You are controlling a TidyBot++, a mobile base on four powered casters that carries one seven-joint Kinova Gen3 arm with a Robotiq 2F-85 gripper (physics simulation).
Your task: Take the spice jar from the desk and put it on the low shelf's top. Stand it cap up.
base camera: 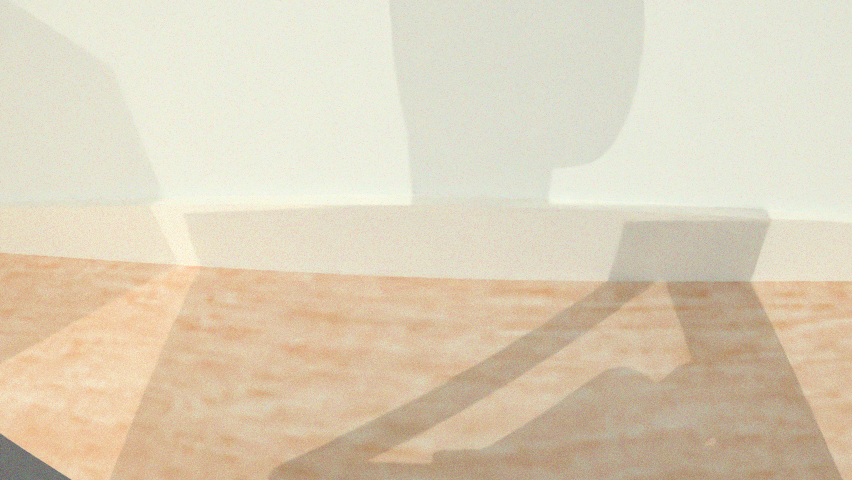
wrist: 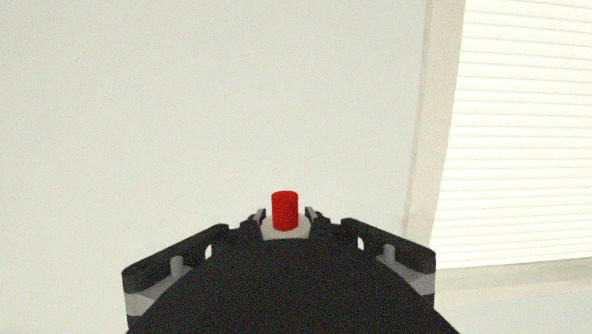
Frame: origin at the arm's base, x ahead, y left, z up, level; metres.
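Where they show: gripper, fingertip midpoint: (wrist: 285,217).
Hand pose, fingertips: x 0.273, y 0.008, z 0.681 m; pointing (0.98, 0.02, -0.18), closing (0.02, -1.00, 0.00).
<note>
Each offset is from my fingertips to the top centre of the thing. "spot": to the spot under its first point. Level surfaces: height alone.
The spice jar @(0.035 m back, 0.001 m right, 0.037 m up) (wrist: 284,211) shows in the wrist view as a red cap above a whitish body, between the fingertips at the lower middle. My gripper (wrist: 285,217) is shut on the jar, one fingertip on each side of it. The cap points up in that view. The lower part of the jar is hidden behind the black gripper body. The low shelf and the desk do not show in either view.
A pale wall (base camera: 286,107) (wrist: 200,100) stands close ahead, with a baseboard (base camera: 381,238) along the wood floor @(1.078 m down) (base camera: 357,333). A window with blinds @(spot: 0.141 m ahead, 0.458 m right, 0.074 m up) (wrist: 520,135) is at the right in the wrist view. Shadows fall across the wall and floor.
</note>
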